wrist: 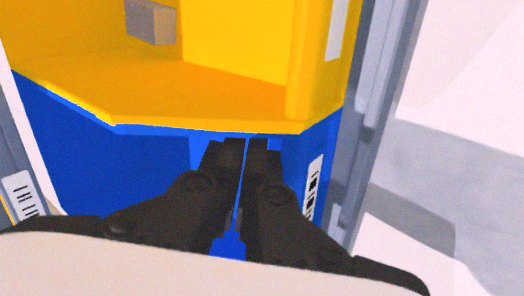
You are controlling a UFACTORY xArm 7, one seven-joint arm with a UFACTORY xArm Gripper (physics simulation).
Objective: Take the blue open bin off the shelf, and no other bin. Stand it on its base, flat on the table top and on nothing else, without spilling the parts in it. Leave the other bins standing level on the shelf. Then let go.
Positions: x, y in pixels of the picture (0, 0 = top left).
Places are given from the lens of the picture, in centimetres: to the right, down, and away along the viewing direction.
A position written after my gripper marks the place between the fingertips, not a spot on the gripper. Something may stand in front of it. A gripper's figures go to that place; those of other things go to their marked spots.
my gripper (246, 146): -1, 0, 13
blue open bin (95, 168): -13, 2, 21
yellow bin (281, 74): 1, -3, 13
The marked spots on the blue open bin and the yellow bin are 17 cm apart.
